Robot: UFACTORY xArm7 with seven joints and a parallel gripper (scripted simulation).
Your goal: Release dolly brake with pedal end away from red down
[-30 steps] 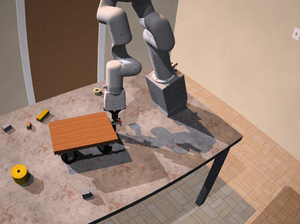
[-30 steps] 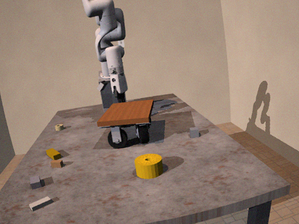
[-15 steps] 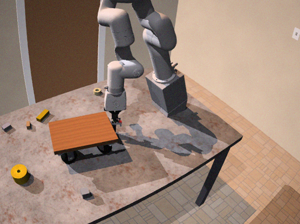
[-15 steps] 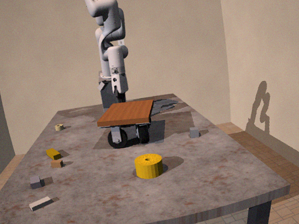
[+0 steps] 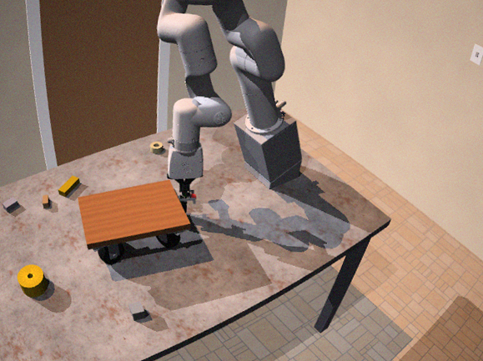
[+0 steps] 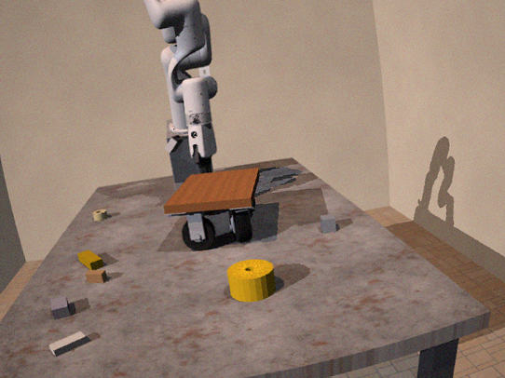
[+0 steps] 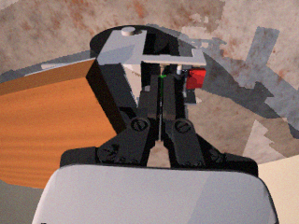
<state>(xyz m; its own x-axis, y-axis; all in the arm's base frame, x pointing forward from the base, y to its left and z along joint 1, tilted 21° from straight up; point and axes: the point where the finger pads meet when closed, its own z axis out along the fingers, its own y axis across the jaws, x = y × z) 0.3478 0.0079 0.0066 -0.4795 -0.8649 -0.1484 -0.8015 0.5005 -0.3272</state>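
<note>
Right now my hand is 40 mm above the brake pedal, 10 mm to the right of it and 10 mm past it. From my hand the other things lie so: grey cube: 340 mm ahead, 230 mm to the left, 100 mm below; then orange block: 380 mm ahead, 330 mm to the right, 110 mm below; then ring: 360 mm to the right, 130 mm behind, 100 mm below.
</note>
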